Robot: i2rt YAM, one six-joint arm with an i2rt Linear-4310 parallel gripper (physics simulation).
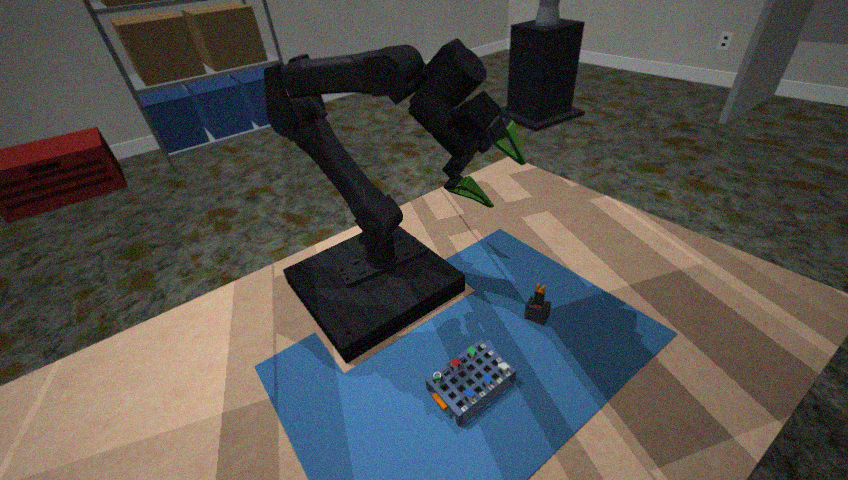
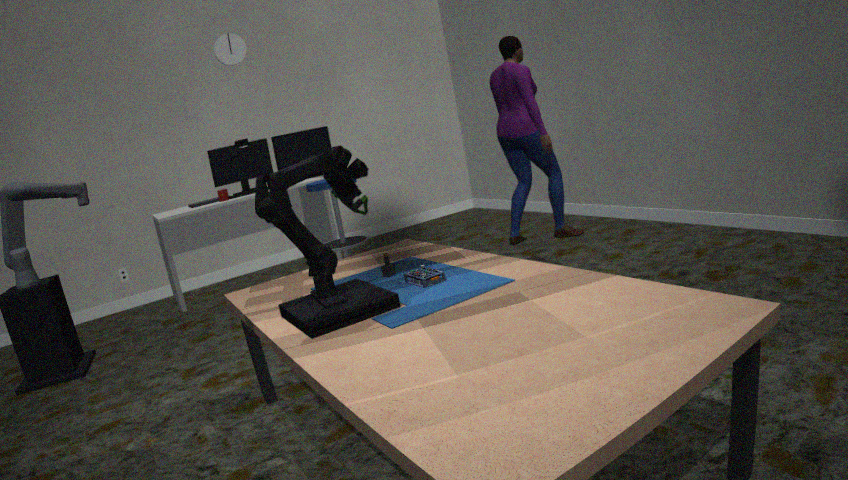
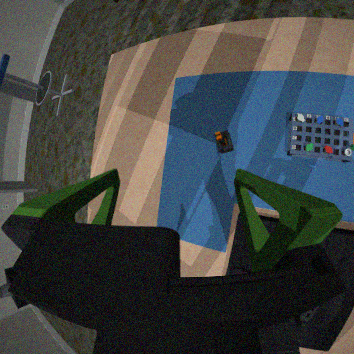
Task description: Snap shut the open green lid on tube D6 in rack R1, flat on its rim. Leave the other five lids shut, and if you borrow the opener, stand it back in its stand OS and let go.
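Seen in the pictures: gripper, between the fingertips: (image 1: 508, 185) (image 2: 358, 207) (image 3: 176, 174); arm's base, origin of its link: (image 1: 382, 262) (image 2: 327, 298).
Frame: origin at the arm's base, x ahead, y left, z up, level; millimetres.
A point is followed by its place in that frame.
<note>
Rack R1 (image 1: 486, 402) @[x 383, y 6, z -38 mm] (image 2: 423, 276) @[x 317, y -52, z -6 mm] (image 3: 320, 157) @[x 304, y -11, z -38 mm] sits on the blue mat. At its corner near an orange tab, an open tube (image 1: 437, 375) @[x 329, y -53, z 13 mm] (image 3: 348, 152) @[x 320, y -52, z -3 mm] shows a pale round rim with a little green by it; the lid's angle is too small to tell. A green lid (image 1: 471, 350) @[x 310, y 27, z 2 mm] (image 3: 309, 147) @[x 309, y 27, z 2 mm], a red lid (image 1: 455, 362) @[x 316, y -9, z 2 mm] (image 3: 328, 149) @[x 314, y -10, z 2 mm], blue lids and a white lid (image 1: 504, 366) @[x 366, y 55, z 2 mm] (image 3: 300, 117) @[x 364, y 54, z 2 mm] look shut. The orange-tipped opener (image 1: 540, 292) @[x 292, y 198, z 33 mm] (image 3: 218, 135) @[x 289, y 202, z 34 mm] stands upright in its dark stand (image 1: 537, 312) @[x 299, y 189, z -10 mm] (image 3: 226, 145) @[x 278, y 189, z -3 mm]. My gripper (image 1: 508, 184) @[x 213, y 173, z 236 mm] (image 3: 176, 174) @[x 213, y 173, z 236 mm] is open and empty, high above the table, away from both.
The blue mat (image 1: 386, 428) @[x 333, y -154, z -40 mm] (image 2: 470, 288) @[x 402, y -207, z -40 mm] (image 3: 200, 105) @[x 375, y 286, z -40 mm] lies on the wooden table (image 1: 119, 356) @[x -90, y -543, z -43 mm] (image 2: 535, 368) @[x 224, y -794, z -43 mm]. The arm's black base (image 1: 368, 297) @[x 86, y -72, z 0 mm] (image 2: 339, 306) @[x 6, y -118, z -1 mm] stands beside the mat, near the rack. A person (image 2: 517, 107) is beyond the table.
</note>
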